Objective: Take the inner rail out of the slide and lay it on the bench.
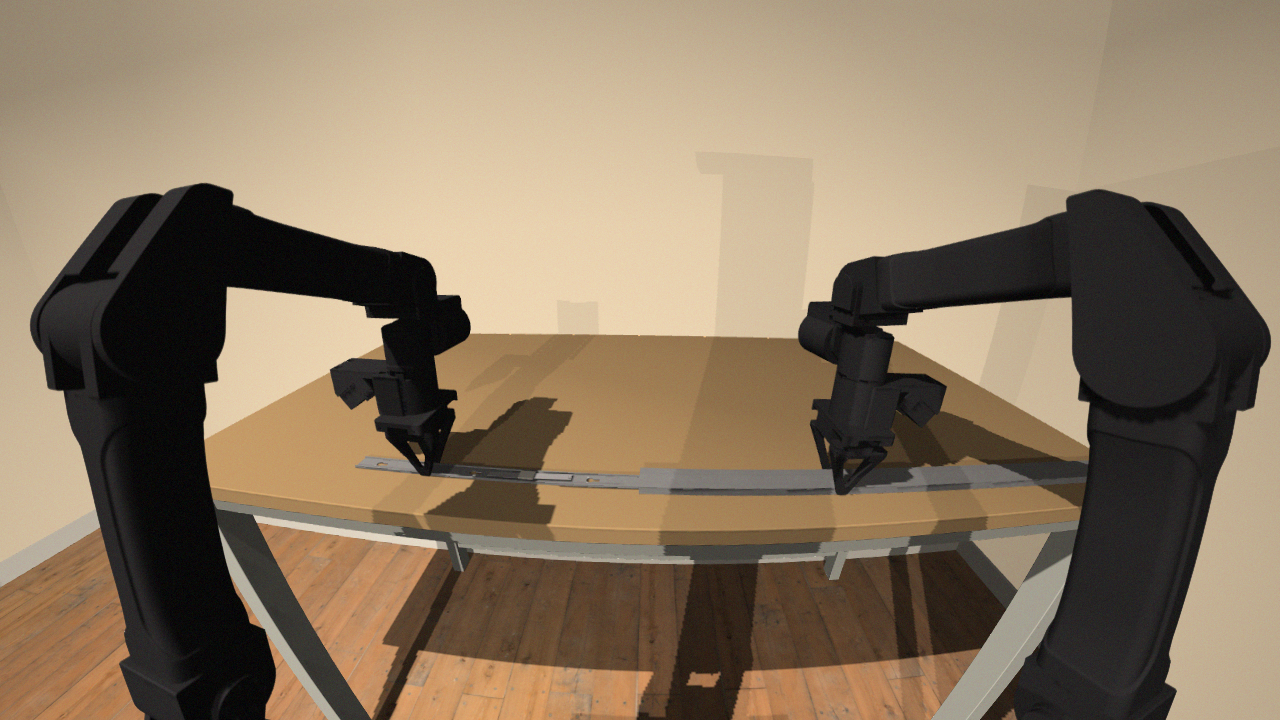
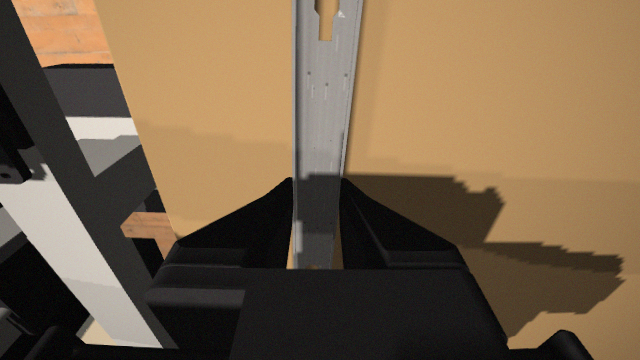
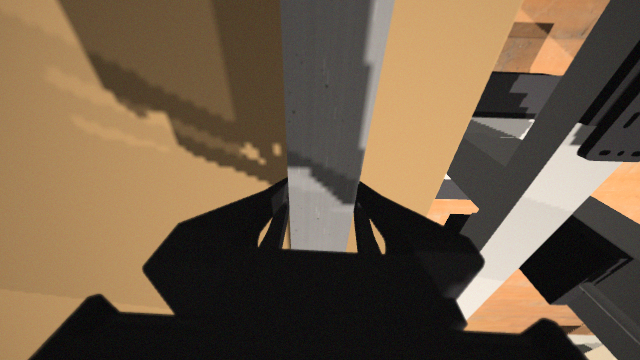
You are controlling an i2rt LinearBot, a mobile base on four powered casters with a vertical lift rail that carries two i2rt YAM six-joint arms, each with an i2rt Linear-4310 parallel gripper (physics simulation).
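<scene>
The slide lies lengthwise along the bench's near edge, its wide grey outer member at the centre and right. The narrower inner rail extends from its left end, flat and low over the bench; whether it touches the top is unclear. My left gripper is shut on the inner rail near its left end, one finger on each long side. My right gripper is shut on the slide's outer member. The inner rail's portion inside the slide is hidden.
The bench has pale metal legs over a wooden floor. A plain wall stands behind it. Both arms reach in from the sides and cast shadows across the bench. The slide's right end is hidden behind the right arm.
</scene>
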